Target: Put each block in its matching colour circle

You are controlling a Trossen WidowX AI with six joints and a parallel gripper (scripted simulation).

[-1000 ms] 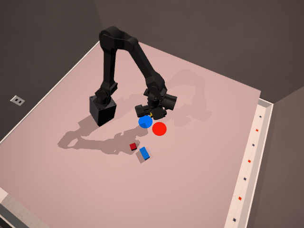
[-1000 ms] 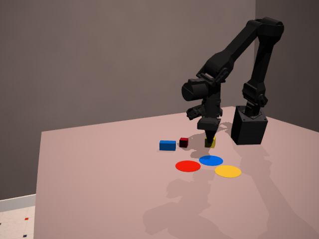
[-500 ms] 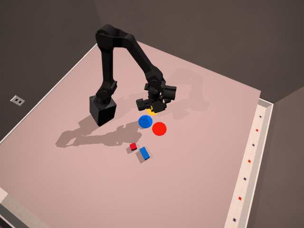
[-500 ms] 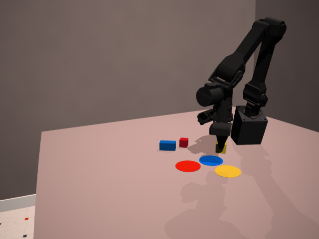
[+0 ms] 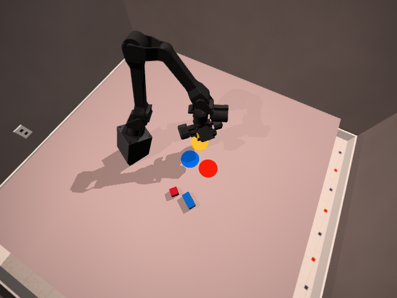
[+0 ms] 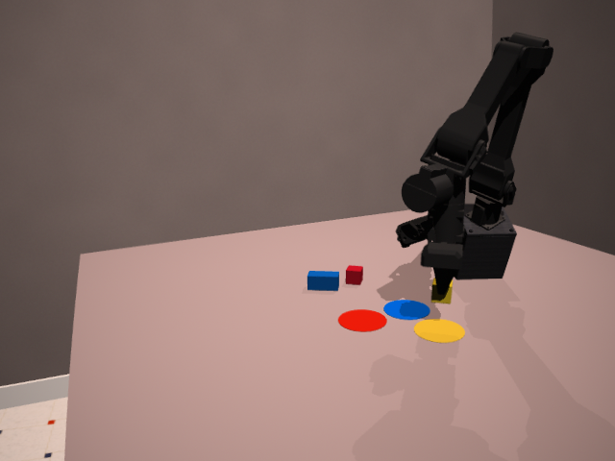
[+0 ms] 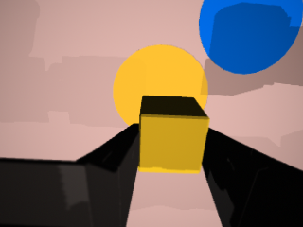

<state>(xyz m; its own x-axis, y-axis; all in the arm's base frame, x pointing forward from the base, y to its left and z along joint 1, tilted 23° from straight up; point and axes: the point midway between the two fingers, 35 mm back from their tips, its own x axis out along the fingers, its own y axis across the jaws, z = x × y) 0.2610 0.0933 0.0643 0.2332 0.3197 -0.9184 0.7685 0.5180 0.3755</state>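
Right now the yellow circle is 110 mm below my hand. Round my hand: blue circle: 20 mm behind, 100 mm to the right, 110 mm below; then yellow block: 40 mm below; then red circle: 80 mm ahead, 110 mm to the right, 110 mm below.
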